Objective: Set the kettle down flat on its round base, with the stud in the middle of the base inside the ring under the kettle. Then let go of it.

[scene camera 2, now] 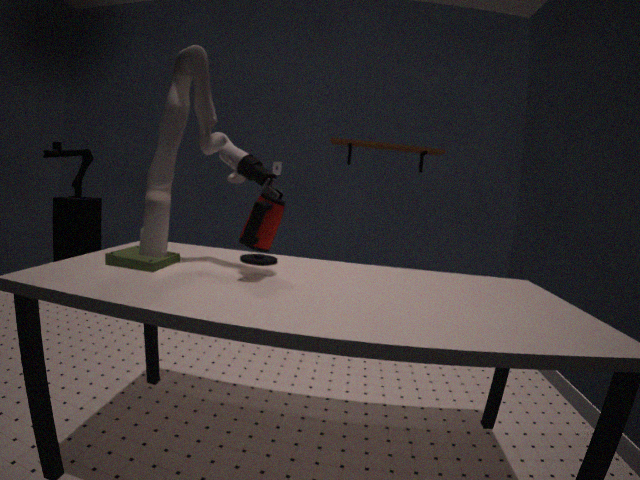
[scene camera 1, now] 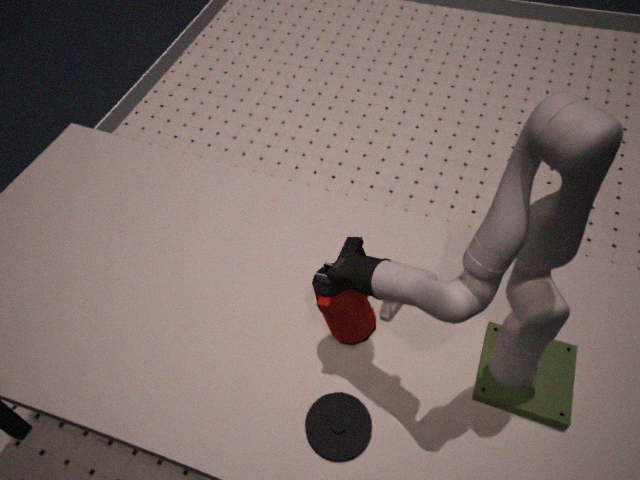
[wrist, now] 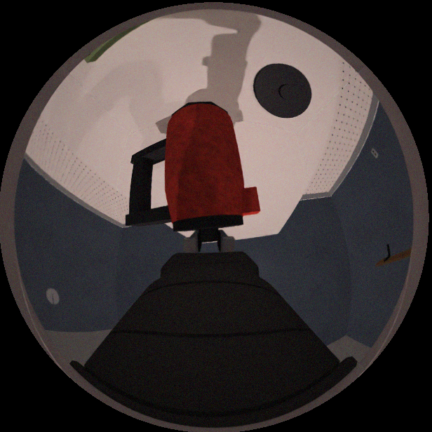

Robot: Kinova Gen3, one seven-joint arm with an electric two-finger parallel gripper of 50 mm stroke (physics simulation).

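The red kettle (scene camera 1: 348, 317) (scene camera 2: 265, 224) (wrist: 205, 162) with black lid, black handle and small red spout hangs in the air above the table, tilted. My gripper (scene camera 1: 324, 276) (scene camera 2: 272, 189) (wrist: 209, 237) is shut on the knob on top of its lid. The round dark base (scene camera 1: 338, 446) (scene camera 2: 258, 259) (wrist: 295, 102) lies flat on the table, apart from the kettle in scene camera 1 and the wrist view. The stud (scene camera 1: 337, 428) (wrist: 285, 91) shows faintly in its middle. The ring under the kettle is hidden.
The arm stands on a green plate (scene camera 1: 555, 382) (scene camera 2: 121, 259) (wrist: 107, 46) on the white table (scene camera 1: 129, 258) (scene camera 2: 413, 310). The arm's shadow falls between that plate and the kettle. A wooden shelf (scene camera 2: 387, 146) is on the wall. A black stand (scene camera 2: 77, 222) with a dark arm is behind the table.
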